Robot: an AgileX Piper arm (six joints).
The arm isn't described. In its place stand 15 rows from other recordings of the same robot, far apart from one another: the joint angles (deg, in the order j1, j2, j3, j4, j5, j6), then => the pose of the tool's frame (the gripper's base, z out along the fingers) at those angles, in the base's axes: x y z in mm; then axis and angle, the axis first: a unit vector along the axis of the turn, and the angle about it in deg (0 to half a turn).
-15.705, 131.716, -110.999, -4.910, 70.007, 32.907 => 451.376 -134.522 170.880 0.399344 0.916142 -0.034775 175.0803
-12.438, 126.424, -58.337, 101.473, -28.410, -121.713 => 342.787 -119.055 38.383 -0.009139 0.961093 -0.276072 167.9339
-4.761, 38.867, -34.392, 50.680, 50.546, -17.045 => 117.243 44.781 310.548 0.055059 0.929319 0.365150 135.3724
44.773, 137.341, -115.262, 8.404, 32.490, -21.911 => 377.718 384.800 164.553 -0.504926 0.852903 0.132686 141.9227
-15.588, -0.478, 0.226, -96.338, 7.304, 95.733 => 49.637 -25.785 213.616 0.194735 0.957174 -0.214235 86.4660
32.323, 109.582, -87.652, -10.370, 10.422, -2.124 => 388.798 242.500 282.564 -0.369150 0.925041 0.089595 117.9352
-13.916, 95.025, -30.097, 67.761, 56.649, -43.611 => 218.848 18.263 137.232 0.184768 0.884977 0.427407 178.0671
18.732, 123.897, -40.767, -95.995, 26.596, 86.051 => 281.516 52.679 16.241 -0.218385 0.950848 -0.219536 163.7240
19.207, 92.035, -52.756, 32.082, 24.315, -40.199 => 294.534 123.682 207.833 -0.286781 0.948724 0.132964 146.5116
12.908, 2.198, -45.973, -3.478, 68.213, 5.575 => -43.977 -15.338 345.307 -0.055120 0.995453 0.077687 109.8650
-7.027, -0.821, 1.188, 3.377, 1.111, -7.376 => 55.651 -6.755 205.304 0.025676 0.994547 -0.101080 87.0357
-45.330, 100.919, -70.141, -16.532, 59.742, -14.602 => 219.801 -254.163 215.912 -0.196960 -0.971846 0.129313 176.5719
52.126, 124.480, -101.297, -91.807, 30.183, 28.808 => 350.411 376.059 253.372 -0.687593 0.653572 -0.316322 113.2188
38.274, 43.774, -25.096, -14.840, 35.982, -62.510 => 111.292 70.369 240.673 -0.803010 0.566230 -0.185899 143.6697
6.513, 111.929, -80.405, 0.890, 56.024, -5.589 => 384.626 45.091 188.001 -0.101511 0.994808 0.007248 172.5583
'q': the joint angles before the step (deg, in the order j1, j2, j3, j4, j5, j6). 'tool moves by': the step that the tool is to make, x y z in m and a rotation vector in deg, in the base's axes. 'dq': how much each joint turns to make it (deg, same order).
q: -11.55 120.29 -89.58 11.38 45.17 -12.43
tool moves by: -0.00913 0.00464 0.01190 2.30 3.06 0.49
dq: 0.00 -1.85 0.01 1.29 5.42 0.00
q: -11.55 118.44 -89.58 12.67 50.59 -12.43
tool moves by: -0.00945 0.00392 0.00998 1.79 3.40 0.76
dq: 0.00 -1.57 0.00 0.62 5.38 0.12
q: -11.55 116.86 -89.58 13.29 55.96 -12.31
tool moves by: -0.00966 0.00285 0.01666 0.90 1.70 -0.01
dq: 0.01 -2.46 0.01 0.00 4.22 0.96
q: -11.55 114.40 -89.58 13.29 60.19 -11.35
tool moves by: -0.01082 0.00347 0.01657 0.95 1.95 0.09
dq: 0.06 -2.48 0.01 0.06 4.50 0.97
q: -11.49 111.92 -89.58 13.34 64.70 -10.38
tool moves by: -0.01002 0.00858 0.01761 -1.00 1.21 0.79
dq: 1.23 -2.73 0.00 -1.72 3.48 1.69
